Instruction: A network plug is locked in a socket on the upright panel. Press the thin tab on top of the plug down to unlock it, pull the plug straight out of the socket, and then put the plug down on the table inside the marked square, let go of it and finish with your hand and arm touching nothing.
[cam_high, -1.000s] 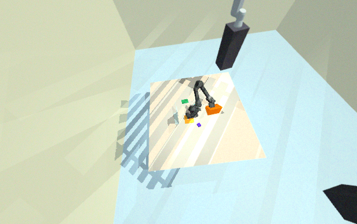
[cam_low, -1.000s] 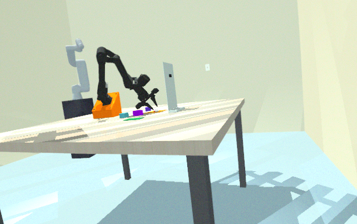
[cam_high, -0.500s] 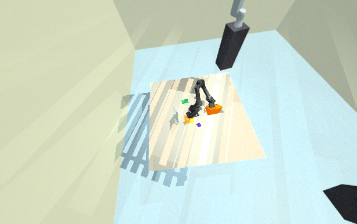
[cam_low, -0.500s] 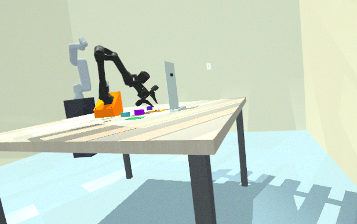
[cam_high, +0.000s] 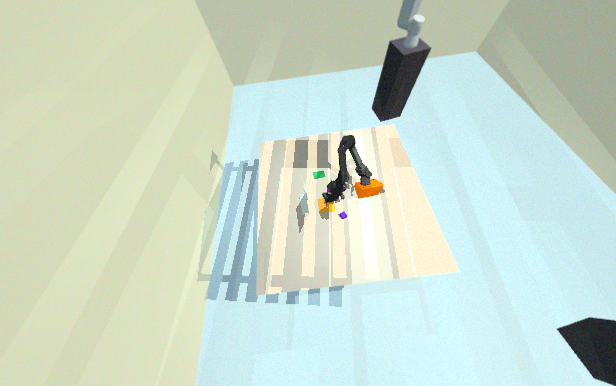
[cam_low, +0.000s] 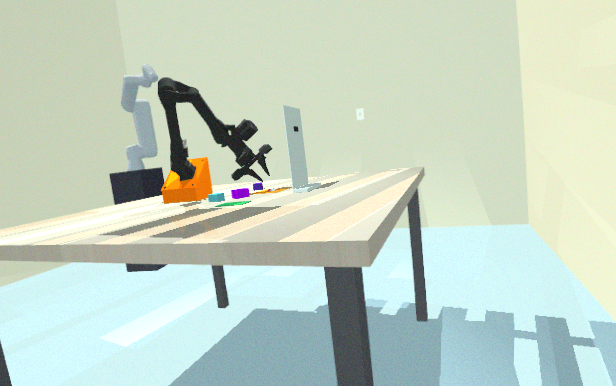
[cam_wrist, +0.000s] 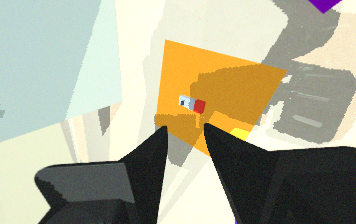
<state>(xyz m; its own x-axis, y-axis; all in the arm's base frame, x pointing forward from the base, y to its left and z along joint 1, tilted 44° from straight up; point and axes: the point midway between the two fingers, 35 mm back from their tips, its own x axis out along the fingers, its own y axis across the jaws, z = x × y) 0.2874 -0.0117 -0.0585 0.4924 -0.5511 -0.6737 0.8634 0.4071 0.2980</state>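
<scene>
Now: the flat yellow square 5 cm below my gripper tip and 1 cm ahead of it. From my gripper tip the other things lie so: pale upright panel (16 cm ahead, 9 cm above, 5 cm to the right).
</scene>
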